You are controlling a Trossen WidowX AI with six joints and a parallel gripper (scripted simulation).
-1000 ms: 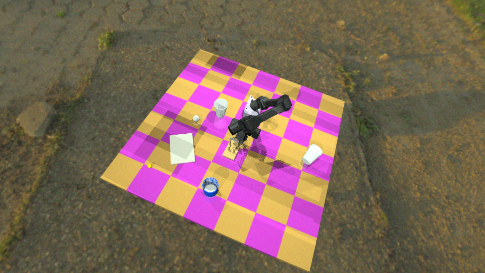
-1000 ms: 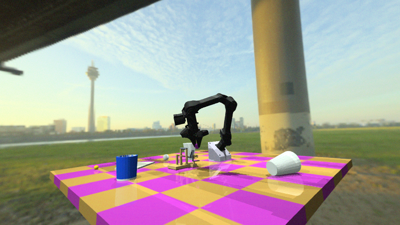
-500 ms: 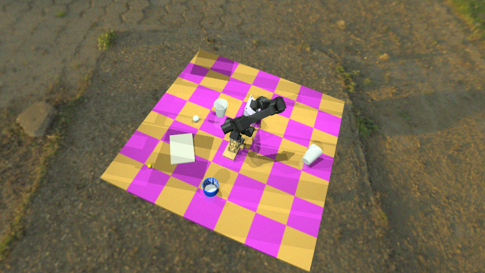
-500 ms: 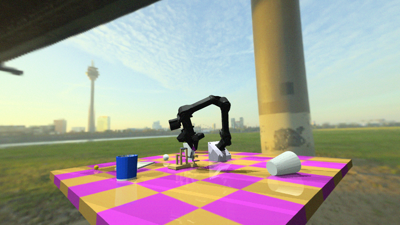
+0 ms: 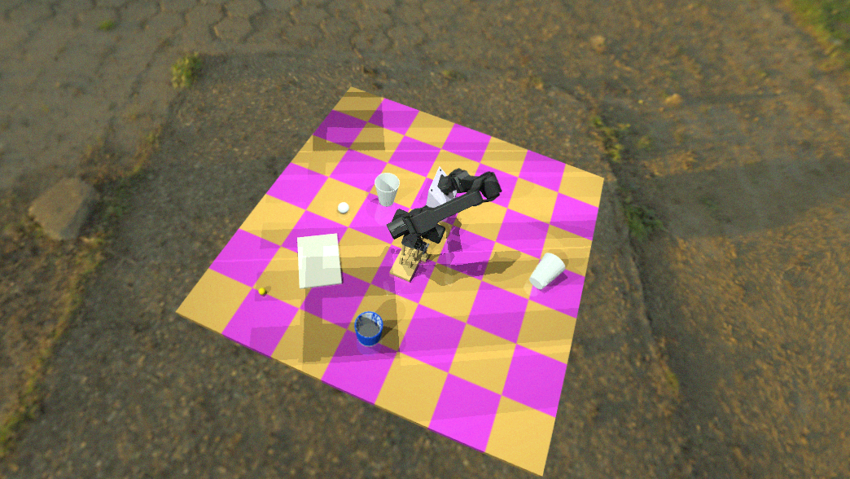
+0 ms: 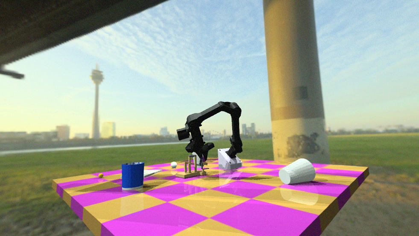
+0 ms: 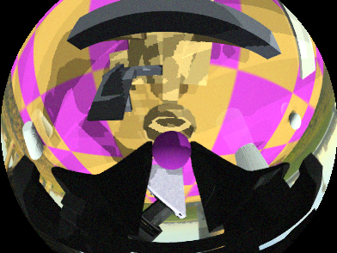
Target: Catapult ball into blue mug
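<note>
Now: gripper tip 1 cm below the purple ball. The rest, counted from my gripper tip: wooden catapult: 7 cm ahead, 1 cm to the left, 2 cm below; white ball: 4 cm behind, 32 cm to the right, 5 cm below; white slab: 19 cm ahead, 33 cm to the right, 7 cm below.
</note>
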